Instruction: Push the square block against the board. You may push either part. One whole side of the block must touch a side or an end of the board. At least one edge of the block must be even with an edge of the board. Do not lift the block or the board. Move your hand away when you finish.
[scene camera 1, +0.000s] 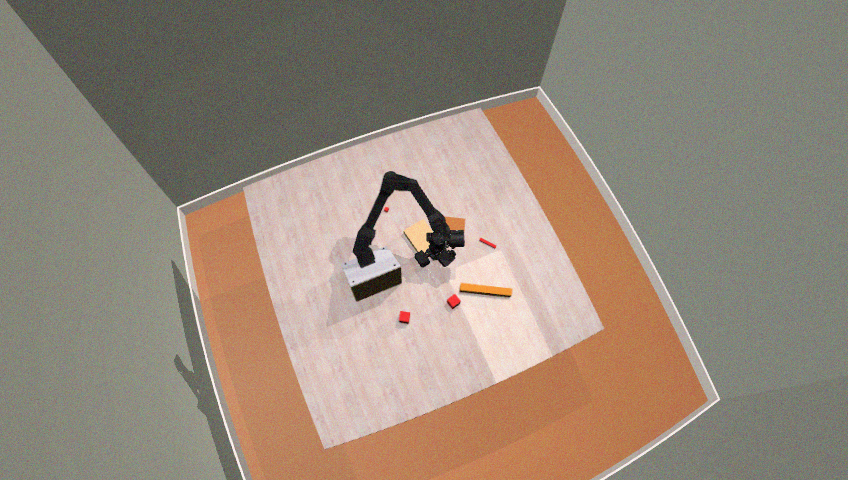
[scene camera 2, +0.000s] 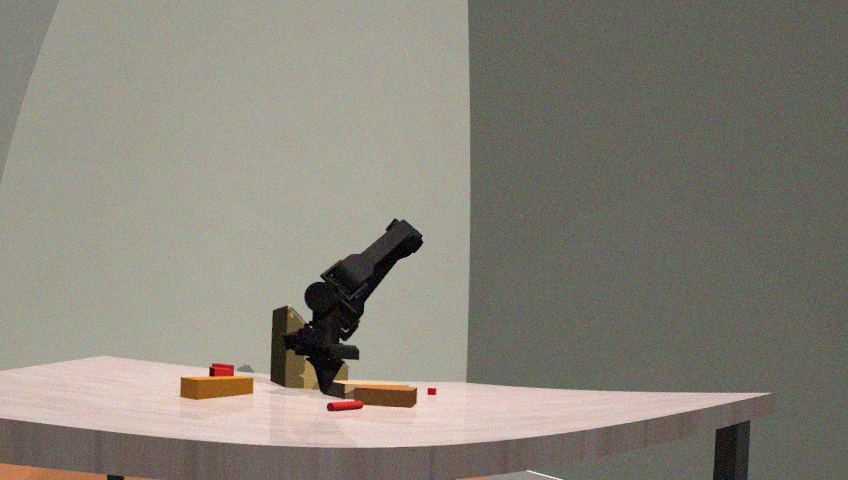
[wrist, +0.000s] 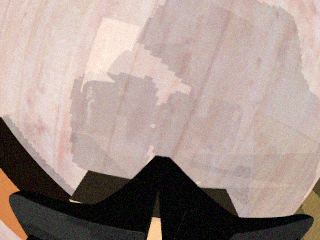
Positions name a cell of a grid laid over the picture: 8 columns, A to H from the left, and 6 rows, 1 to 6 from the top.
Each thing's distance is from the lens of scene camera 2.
gripper (scene camera 2: D5): 106 cm
orange-brown square block (scene camera 2: D5): 93 cm
long orange bar (scene camera 2: B5): 80 cm
The marked spots on the orange-brown square block and the long orange bar are 34 cm apart.
